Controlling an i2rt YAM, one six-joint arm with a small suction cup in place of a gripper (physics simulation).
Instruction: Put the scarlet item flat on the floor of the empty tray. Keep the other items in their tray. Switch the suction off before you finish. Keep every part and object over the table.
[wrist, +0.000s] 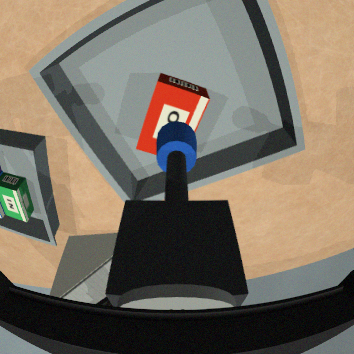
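The scarlet item, a red box with a cream label and a cream side, lies flat on the floor of the large grey tray. It is turned at an angle, toward the tray's near corner. My suction cup, blue on a black stem, is over the near end of the box and hides part of it. The box looks apart from the cup and lower than it, so the gripper is open and holds nothing.
A second grey tray is partly in view at the left edge, with a green box in it and bits of blue beside that. A grey-brown flat piece lies at the lower left. The table's near edge curves across the bottom.
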